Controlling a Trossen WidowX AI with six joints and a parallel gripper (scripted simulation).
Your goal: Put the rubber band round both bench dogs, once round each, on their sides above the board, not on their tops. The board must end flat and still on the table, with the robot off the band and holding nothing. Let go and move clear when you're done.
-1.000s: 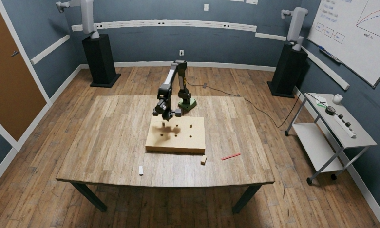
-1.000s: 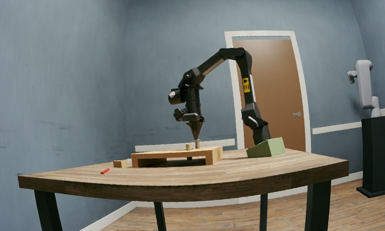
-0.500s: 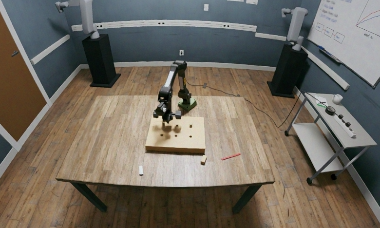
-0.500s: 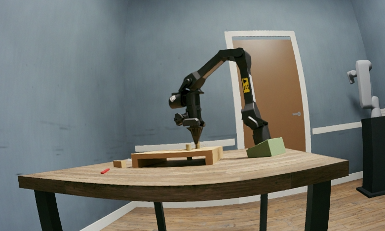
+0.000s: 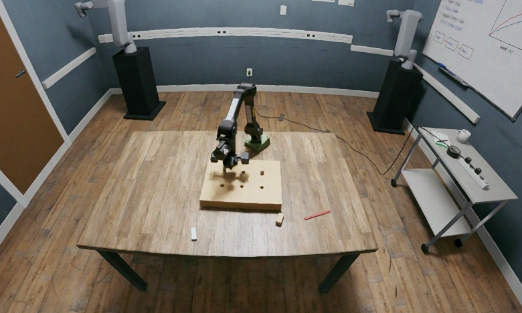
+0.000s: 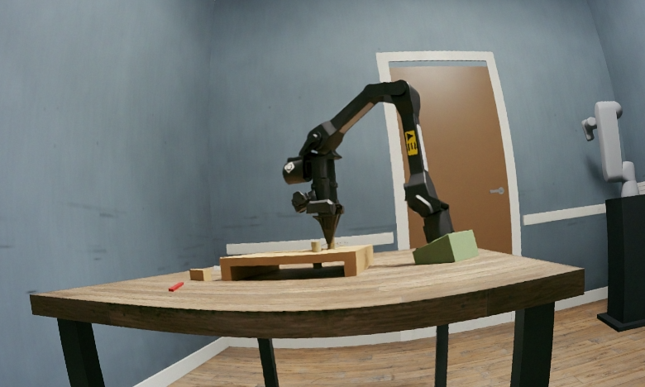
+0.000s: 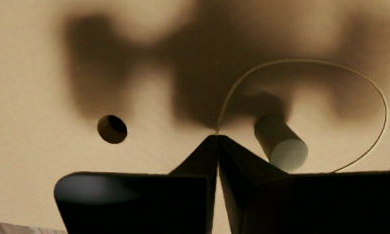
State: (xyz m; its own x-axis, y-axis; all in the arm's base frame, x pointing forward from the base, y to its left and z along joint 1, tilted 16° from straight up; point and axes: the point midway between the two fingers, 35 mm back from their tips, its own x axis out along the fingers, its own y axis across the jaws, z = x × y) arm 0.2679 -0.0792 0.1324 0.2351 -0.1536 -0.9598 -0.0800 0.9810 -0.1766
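The tan board lies 40 mm ahead of my hand, 70 mm to the left of it and 70 mm below it. Round my hand: wooden block: 230 mm ahead, 260 mm to the left, 90 mm below; white piece: 360 mm ahead, 100 mm to the right, 90 mm below; red stick: 180 mm ahead, 450 mm to the left, 100 mm below.
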